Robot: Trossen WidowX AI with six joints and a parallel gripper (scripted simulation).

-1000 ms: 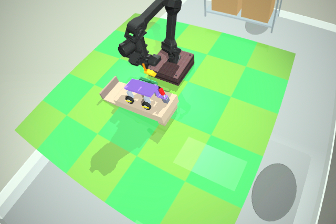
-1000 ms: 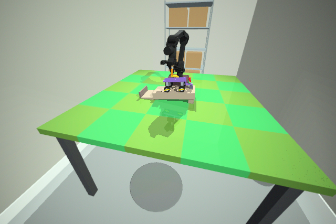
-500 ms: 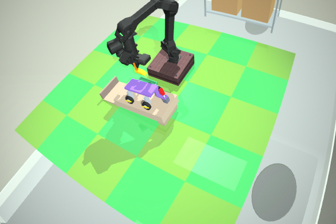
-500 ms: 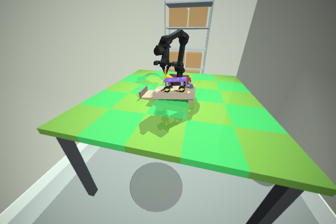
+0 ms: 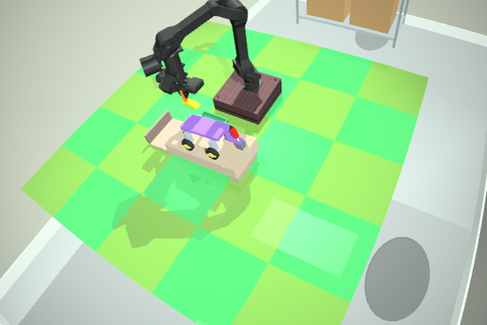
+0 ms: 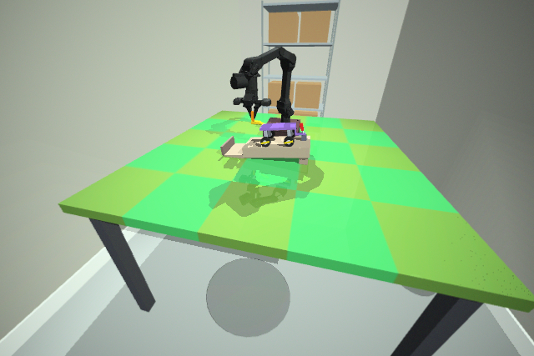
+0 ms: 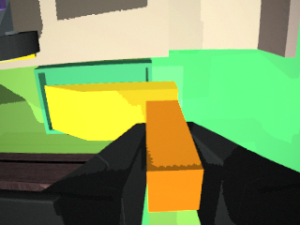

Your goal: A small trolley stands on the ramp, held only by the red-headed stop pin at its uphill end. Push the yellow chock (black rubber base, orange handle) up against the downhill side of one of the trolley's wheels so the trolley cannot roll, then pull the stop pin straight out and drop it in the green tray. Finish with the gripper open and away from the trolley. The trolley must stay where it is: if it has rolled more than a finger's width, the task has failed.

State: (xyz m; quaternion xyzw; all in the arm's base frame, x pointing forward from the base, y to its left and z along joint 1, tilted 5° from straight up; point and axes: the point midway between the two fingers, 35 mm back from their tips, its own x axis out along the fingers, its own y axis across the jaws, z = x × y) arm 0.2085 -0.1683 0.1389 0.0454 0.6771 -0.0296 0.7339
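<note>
The stop pin lies 26 cm to the left of my gripper tip, 9 cm ahead of it and 2 cm below it. Round my gripper tip: raised end wall 13 cm below, 12 cm to the right, 8 cm ahead; beige ramp 14 cm to the left, 11 cm below, 10 cm ahead; purple trolley 15 cm to the left, 10 cm ahead, 4 cm below.
</note>
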